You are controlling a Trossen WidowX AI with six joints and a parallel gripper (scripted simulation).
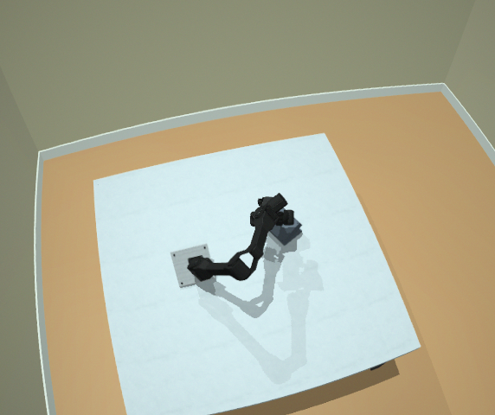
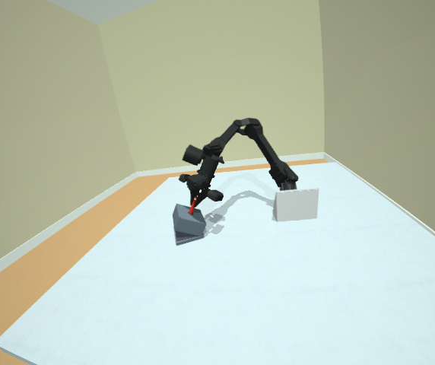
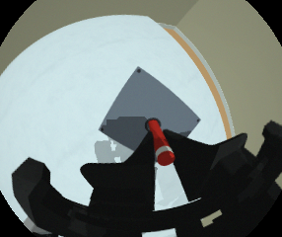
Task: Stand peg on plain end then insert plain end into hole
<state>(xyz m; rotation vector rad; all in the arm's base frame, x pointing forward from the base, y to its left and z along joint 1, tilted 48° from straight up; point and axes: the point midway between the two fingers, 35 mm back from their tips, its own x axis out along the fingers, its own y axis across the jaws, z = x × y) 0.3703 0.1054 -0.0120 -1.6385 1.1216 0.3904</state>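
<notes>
Now: gripper tip 30 mm short of the grey sloped panel, 10 mm to the right of it and 50 mm above it. From my gripper tip the other things lie so: red peg (10 mm behind, 10 mm to the right, 10 mm above).
</notes>
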